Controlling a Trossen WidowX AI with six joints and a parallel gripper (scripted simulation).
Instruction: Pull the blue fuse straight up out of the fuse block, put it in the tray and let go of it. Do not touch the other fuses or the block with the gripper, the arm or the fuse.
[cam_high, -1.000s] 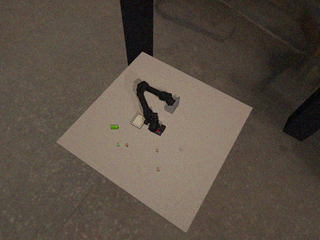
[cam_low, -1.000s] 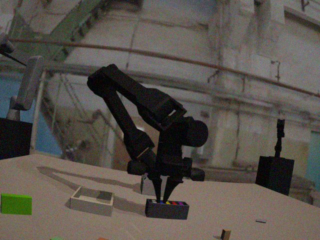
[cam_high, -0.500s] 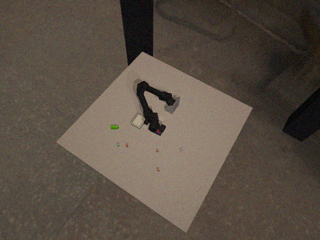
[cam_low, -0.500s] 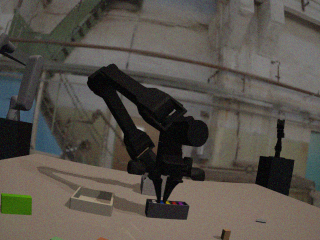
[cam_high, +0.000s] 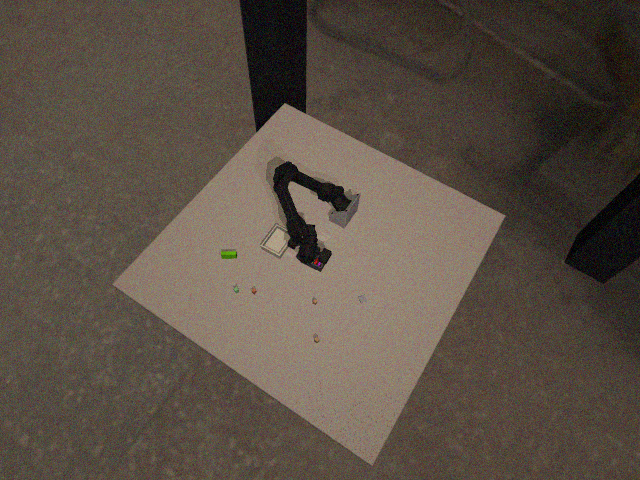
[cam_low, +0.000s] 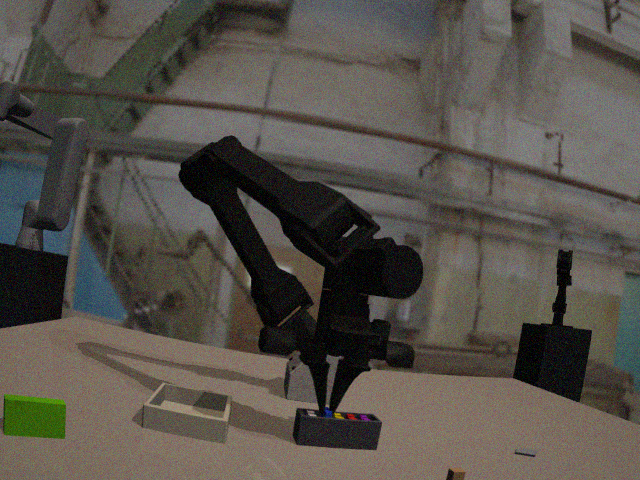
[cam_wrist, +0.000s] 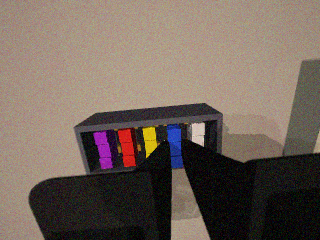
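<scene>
The tray is 170 mm to the right of my gripper tip and 40 mm below it. Also, from my gripper tip: blue fuse 10 mm below.
</scene>
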